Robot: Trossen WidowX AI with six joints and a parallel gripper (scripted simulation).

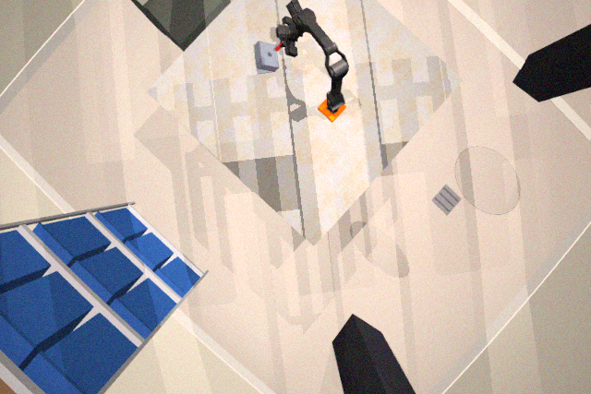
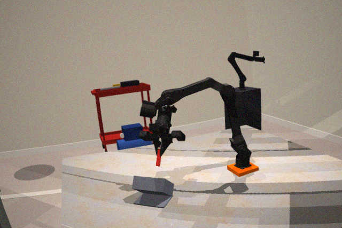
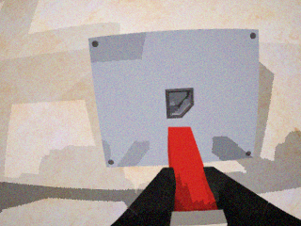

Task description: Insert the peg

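My gripper tip is now 6 cm short of the sloped panel, 5 cm to the right of it and 10 cm above it. The rest, counted from my gripper tip: red square peg (1 cm behind, 1 cm to the right, 1 cm above).
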